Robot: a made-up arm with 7 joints. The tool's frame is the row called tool.
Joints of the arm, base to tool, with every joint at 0 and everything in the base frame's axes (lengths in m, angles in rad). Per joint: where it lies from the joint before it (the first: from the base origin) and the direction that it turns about. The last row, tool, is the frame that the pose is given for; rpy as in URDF.
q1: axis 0 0 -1 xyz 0 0 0.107
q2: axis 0 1 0 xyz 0 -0.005 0.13
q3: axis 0 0 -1 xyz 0 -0.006 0.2
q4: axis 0 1 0 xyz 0 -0.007 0.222
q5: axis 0 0 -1 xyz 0 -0.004 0.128
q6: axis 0 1 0 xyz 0 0 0.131
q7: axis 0 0 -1 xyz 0 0 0.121
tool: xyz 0 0 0 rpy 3.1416 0 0
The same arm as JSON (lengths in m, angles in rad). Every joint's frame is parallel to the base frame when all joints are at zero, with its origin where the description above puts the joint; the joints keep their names.
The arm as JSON. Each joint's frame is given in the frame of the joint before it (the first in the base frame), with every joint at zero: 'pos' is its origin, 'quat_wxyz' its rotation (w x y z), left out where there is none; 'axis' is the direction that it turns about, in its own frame. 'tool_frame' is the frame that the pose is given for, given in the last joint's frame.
{"length_unit": "m", "angle_unit": "rad", "joints": [
  {"joint": "q1", "pos": [0.0, 0.0, 0.107], "axis": [0.0, 0.0, -1.0]},
  {"joint": "q2", "pos": [0.0, -0.005, 0.13], "axis": [0.0, 1.0, 0.0]},
  {"joint": "q3", "pos": [0.0, -0.006, 0.2], "axis": [0.0, 0.0, -1.0]},
  {"joint": "q4", "pos": [0.0, -0.007, 0.222], "axis": [0.0, 1.0, 0.0]},
  {"joint": "q5", "pos": [0.0, -0.004, 0.128], "axis": [0.0, 0.0, -1.0]},
  {"joint": "q6", "pos": [0.0, 0.0, 0.131], "axis": [0.0, 1.0, 0.0]},
  {"joint": "q7", "pos": [0.0, 0.0, 0.121], "axis": [0.0, 0.0, -1.0]}
], "tool_frame": {"pos": [0.0, 0.0, 0.0], "quat_wxyz": [0.000004, -1.0, 0.0, 0.0]}}

